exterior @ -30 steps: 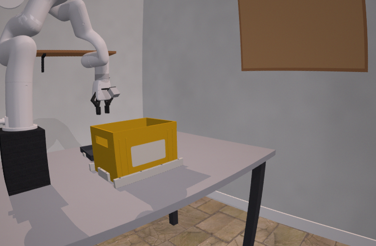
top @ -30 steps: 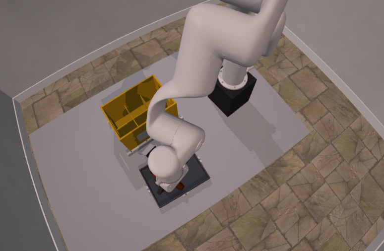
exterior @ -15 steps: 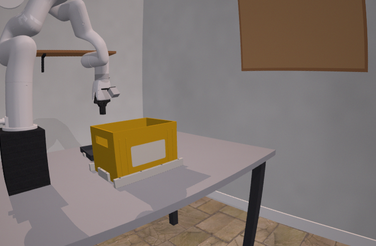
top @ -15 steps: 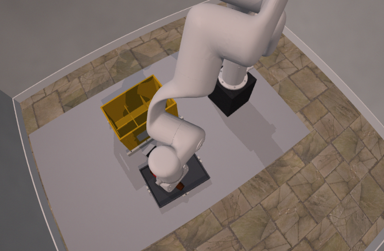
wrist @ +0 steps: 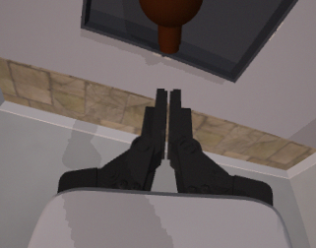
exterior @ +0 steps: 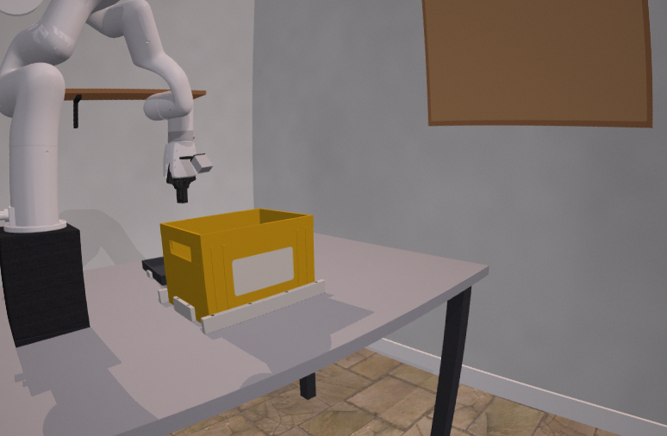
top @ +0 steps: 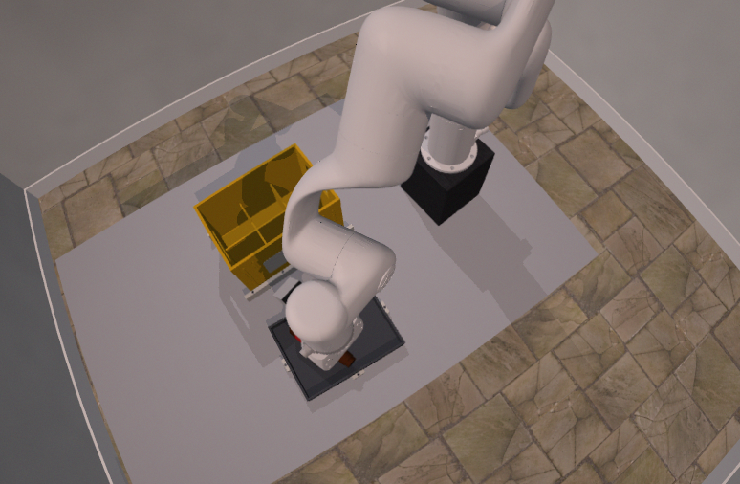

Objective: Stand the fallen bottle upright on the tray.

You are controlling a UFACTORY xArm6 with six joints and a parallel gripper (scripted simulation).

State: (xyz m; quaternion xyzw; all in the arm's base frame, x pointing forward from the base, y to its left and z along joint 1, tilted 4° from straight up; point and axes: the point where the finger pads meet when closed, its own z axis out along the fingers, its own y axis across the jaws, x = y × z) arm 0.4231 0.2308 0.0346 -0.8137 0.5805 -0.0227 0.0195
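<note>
The brown bottle is 20 mm ahead of my hand, 50 mm to the right of it and 160 mm below it. The rest, counted from my hand: yellow crate: 20 mm behind, 350 mm to the right, 120 mm below; dark tray: 10 mm behind, 50 mm to the right, 190 mm below.
</note>
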